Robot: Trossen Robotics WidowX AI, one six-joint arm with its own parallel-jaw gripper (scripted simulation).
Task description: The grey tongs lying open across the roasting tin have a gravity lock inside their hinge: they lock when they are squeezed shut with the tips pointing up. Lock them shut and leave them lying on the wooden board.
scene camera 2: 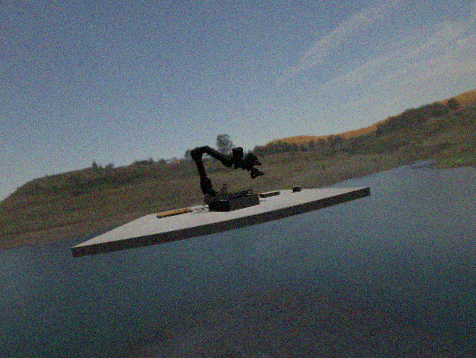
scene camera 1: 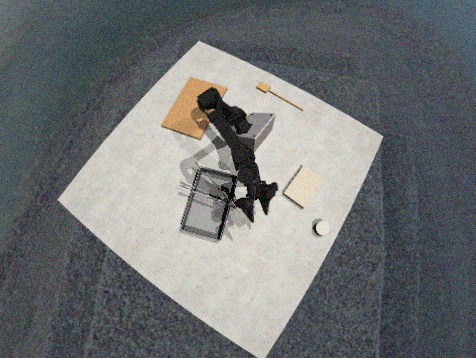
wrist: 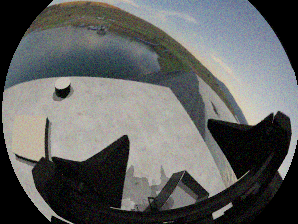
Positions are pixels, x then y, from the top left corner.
Labels:
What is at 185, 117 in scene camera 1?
A wooden board.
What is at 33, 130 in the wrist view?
A pale square block.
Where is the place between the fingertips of my gripper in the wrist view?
170, 131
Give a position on a roasting tin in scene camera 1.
At 207, 217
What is my gripper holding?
Nothing.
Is my gripper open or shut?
Open.

